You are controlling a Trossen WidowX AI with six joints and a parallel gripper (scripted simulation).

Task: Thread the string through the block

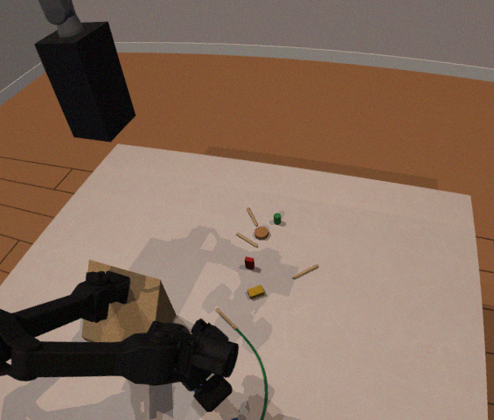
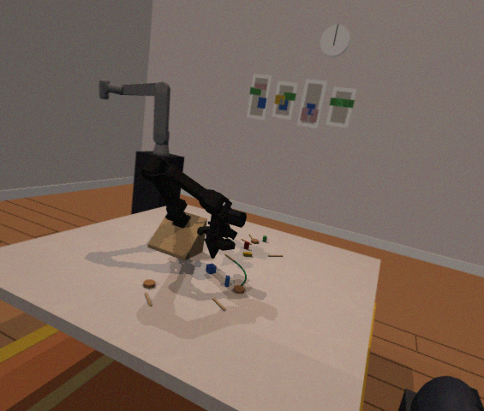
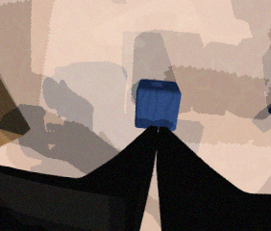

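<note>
The blue cube lies 5 cm below my gripper tip. Also, from my gripper tip: thin wooden stick 17 cm to the left, 6 cm below; then yellow block 4 cm ahead, 27 cm to the left, 5 cm below; then round wooden button 16 cm ahead, 6 cm to the right, 5 cm below.
</note>
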